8 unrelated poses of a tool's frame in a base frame.
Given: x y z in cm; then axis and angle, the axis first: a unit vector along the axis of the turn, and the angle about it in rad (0 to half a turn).
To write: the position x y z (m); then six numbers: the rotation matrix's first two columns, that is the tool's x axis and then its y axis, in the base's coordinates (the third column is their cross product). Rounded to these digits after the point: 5 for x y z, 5 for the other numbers.
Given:
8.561 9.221 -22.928 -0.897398 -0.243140 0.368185 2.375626
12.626 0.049 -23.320 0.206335 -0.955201 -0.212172 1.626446
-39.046 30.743 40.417 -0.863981 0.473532 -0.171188 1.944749
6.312 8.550 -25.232 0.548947 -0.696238 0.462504 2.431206
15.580 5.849 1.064 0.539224 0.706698 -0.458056 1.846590
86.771 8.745 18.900 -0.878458 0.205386 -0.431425 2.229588
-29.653 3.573 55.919 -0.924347 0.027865 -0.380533 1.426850
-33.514 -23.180 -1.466 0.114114 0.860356 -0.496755 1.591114
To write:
0.08561 0.09221 -0.22928 0.66502 0.63069 -0.39998 0.12021 -0.61899 -0.77615
0.12626 0.00049 -0.23320 -0.01068 -0.41990 0.90751 0.00379 0.90754 0.41996
-0.39046 0.30743 0.40417 0.65385 -0.71793 -0.23887 -0.39922 -0.05915 -0.91495
0.06312 0.08550 -0.25232 -0.22832 -0.37033 0.90040 -0.97356 0.09413 -0.20815
0.15580 0.05849 0.01064 0.09763 0.04409 -0.99425 0.92558 0.36311 0.10699
0.86771 0.08745 0.18900 0.63193 -0.63201 0.44859 0.05027 -0.54416 -0.83748
-0.29653 0.03573 0.55919 0.87530 -0.39866 0.27371 0.35454 0.14411 -0.92387
-0.33514 -0.23180 -0.01466 -0.00703 -0.39648 -0.91802 0.59683 0.73493 -0.32198

